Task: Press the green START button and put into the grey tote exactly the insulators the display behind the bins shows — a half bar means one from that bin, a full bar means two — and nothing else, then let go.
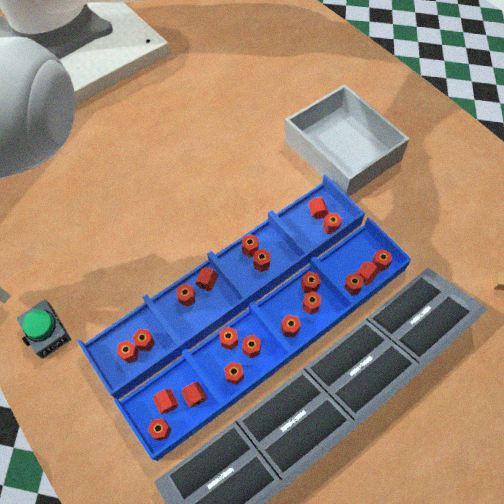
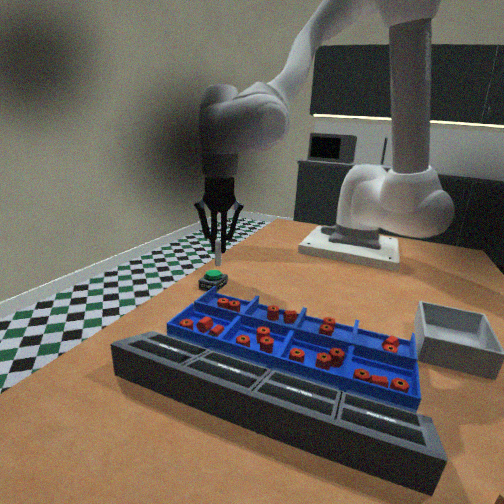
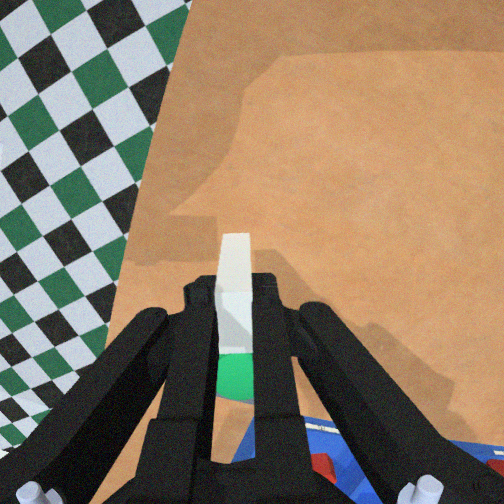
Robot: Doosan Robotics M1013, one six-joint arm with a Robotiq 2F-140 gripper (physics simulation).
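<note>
The green START button (image 1: 38,323) (image 2: 213,274) (image 3: 235,376) sits on its small grey box at the left end of the blue bins (image 1: 220,265) (image 2: 280,367). My gripper (image 2: 218,251) (image 3: 234,290) is shut and empty, with a white tip sticking out between the fingers. It hangs straight above the button, a short way clear of it. Red hexagonal insulators (image 1: 250,245) (image 2: 266,340) (image 3: 322,465) lie in all the bin compartments. The grey tote (image 1: 320,155) (image 2: 455,355) at the bins' far end is empty. All cells of the display (image 1: 330,393) (image 2: 275,415) are dark.
The arm's white base plate (image 1: 115,45) (image 2: 350,250) stands at the back of the table. The table edge and the checkered floor (image 3: 60,150) lie just left of the button.
</note>
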